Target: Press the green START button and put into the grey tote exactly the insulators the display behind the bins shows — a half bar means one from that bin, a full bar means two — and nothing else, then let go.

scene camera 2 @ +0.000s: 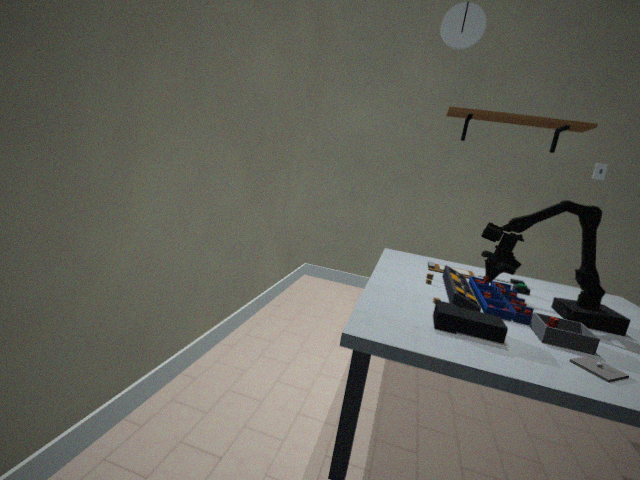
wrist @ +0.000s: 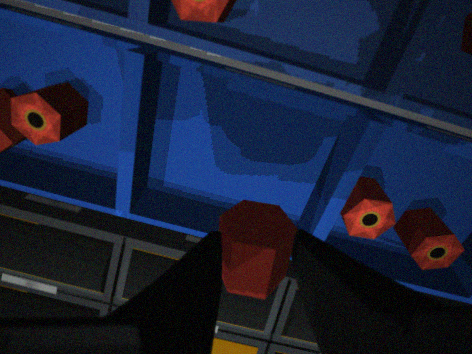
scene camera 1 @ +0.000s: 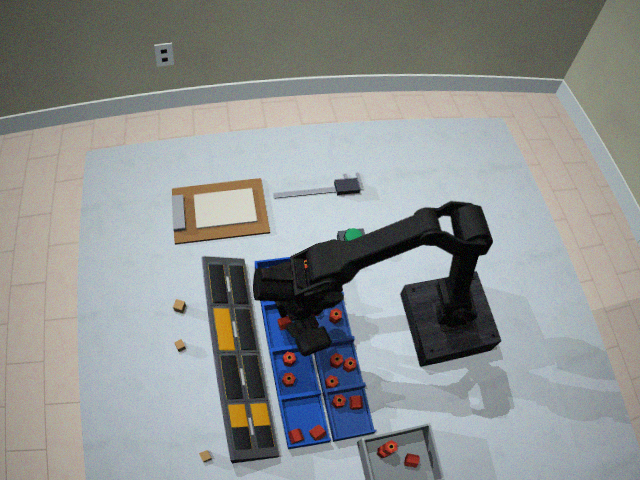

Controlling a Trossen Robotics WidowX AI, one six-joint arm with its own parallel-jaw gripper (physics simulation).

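Note:
My gripper [scene camera 2: 486, 277] [wrist: 256, 241] is shut on a red insulator [scene camera 1: 284, 322] [wrist: 255, 250], held over the second left bin from the back; the arm partly hides it in scene camera 1. The blue bins [scene camera 1: 305, 413] [scene camera 2: 498, 308] [wrist: 190, 150] hold more red insulators, upright or lying. The display [scene camera 1: 235, 353] [wrist: 117, 265] shows a full bar second from the back in the left column and half bars in both front cells; the other cells are dark. The grey tote [scene camera 1: 365, 459] [scene camera 2: 568, 339] holds three insulators. The green START button [scene camera 1: 353, 235] [scene camera 2: 522, 285] is behind the arm.
A clipboard [scene camera 1: 224, 207] and a caliper [scene camera 1: 347, 186] lie at the back. Small wooden cubes [scene camera 1: 179, 305] [scene camera 1: 179, 345] [scene camera 1: 205, 455] lie beyond the display. A long black box [scene camera 2: 467, 321] and a flat plate [scene camera 2: 599, 368] lie near the table edge in scene camera 2.

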